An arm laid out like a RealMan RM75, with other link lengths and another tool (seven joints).
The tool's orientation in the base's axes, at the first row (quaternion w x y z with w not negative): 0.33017, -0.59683, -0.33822, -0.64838
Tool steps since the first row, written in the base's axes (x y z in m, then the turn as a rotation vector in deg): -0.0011, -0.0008, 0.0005, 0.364, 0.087, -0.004; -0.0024, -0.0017, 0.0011, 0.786, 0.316, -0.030; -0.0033, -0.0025, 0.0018, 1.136, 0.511, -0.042; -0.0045, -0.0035, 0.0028, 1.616, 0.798, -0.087; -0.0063, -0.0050, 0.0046, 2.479, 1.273, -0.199; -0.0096, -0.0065, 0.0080, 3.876, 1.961, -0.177; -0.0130, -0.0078, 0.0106, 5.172, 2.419, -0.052; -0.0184, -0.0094, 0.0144, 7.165, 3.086, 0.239; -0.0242, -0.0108, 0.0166, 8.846, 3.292, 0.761; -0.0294, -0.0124, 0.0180, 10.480, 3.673, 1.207; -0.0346, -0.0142, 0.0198, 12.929, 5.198, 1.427; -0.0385, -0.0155, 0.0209, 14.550, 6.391, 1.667
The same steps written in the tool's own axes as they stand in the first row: 0.0006, -0.0005, -0.0012, -0.031, 0.254, 0.273; 0.0013, -0.0010, -0.0027, -0.092, 0.478, 0.694; 0.0021, -0.0013, -0.0038, -0.133, 0.660, 1.049; 0.0032, -0.0017, -0.0052, -0.219, 0.899, 1.549; 0.0051, -0.0023, -0.0074, -0.402, 1.349, 2.413; 0.0088, -0.0040, -0.0102, -0.494, 2.132, 3.757; 0.0117, -0.0060, -0.0130, -0.471, 2.962, 4.859; 0.0159, -0.0095, -0.0171, -0.336, 4.264, 6.529; 0.0185, -0.0134, -0.0213, 0.063, 5.571, 7.657; 0.0203, -0.0168, -0.0255, 0.385, 6.740, 8.900; 0.0225, -0.0200, -0.0297, 0.397, 7.943, 11.531; 0.0239, -0.0225, -0.0329, 0.494, 8.642, 13.431
